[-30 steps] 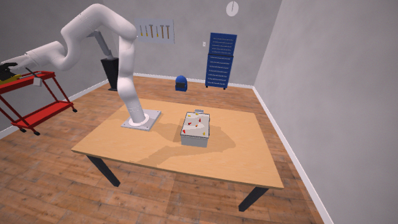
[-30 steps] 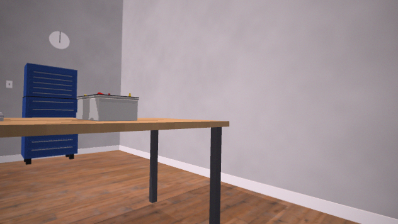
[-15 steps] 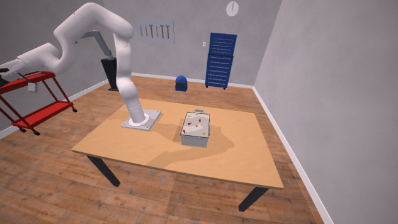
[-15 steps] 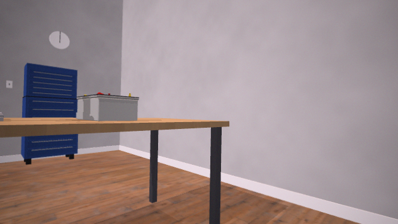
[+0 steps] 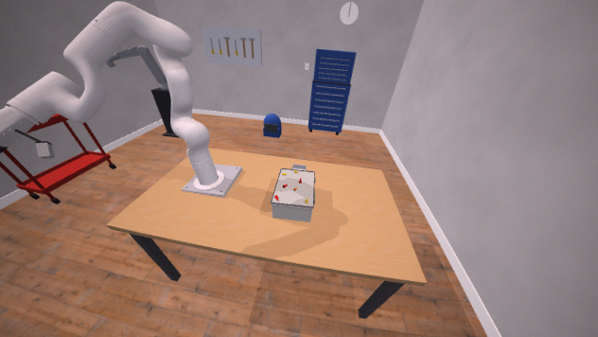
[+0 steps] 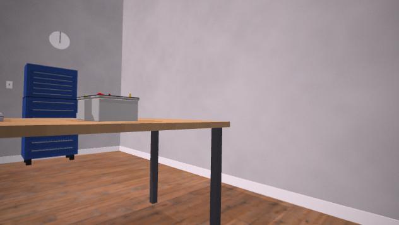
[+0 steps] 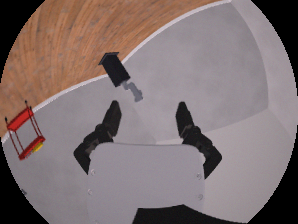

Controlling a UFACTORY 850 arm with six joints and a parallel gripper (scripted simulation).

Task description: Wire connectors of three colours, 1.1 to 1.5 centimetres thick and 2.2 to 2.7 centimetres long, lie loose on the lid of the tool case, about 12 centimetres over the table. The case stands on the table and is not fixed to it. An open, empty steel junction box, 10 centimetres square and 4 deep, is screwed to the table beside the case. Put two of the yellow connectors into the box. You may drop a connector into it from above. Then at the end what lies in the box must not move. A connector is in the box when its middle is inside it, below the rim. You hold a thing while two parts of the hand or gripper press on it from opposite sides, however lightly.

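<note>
My hand is 760 mm short of the red connector, 390 mm to the right of it and 390 mm above it. Round my hand: grey tool case 840 mm ahead, 510 mm to the left, 430 mm below.
</note>
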